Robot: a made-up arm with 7 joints.
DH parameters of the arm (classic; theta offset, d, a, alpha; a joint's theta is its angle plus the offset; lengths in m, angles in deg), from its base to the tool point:
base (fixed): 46.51 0 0.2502 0
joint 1: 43.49 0.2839 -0.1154 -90
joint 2: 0 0.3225 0.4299 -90
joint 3: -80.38 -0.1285 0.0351 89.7
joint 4: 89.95 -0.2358 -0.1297 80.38
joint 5: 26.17 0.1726 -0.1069 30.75
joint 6: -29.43 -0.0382 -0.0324 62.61
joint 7: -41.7 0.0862 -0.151 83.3
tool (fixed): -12.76 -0.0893 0 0
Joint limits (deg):
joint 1: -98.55..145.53
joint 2: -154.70..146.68
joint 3: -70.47..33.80
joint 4: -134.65..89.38
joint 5: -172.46..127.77
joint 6: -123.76..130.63
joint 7: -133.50..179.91
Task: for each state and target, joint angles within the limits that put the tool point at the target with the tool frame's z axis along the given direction. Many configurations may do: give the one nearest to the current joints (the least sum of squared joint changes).
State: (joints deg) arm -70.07 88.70 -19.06 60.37 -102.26 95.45 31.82
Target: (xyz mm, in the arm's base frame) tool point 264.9 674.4 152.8 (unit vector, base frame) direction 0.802 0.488 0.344
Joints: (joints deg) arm -87.49 35.75 -46.57 89.09 -147.37 88.41 42.54
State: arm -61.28 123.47 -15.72 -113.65 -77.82 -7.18 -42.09
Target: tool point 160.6 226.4 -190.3 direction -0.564 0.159 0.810
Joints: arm -50.03 109.96 0.36 -118.05 -101.44 -0.23 0.34
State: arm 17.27 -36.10 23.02 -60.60 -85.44 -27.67 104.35
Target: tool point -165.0 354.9 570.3 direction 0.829 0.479 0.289
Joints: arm 3.45 -7.82 9.50 -39.51 -98.56 -26.26 126.71
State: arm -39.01 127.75 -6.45 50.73 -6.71 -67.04 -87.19
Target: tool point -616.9 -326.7 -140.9 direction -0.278 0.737 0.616
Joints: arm 0.26 141.41 -39.06 41.30 -2.22 -52.40 -57.08
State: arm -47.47 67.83 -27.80 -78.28 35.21 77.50 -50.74
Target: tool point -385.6 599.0 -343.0 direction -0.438 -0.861 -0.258
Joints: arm -9.34 89.95 -40.74 -55.60 50.65 95.80 -24.24
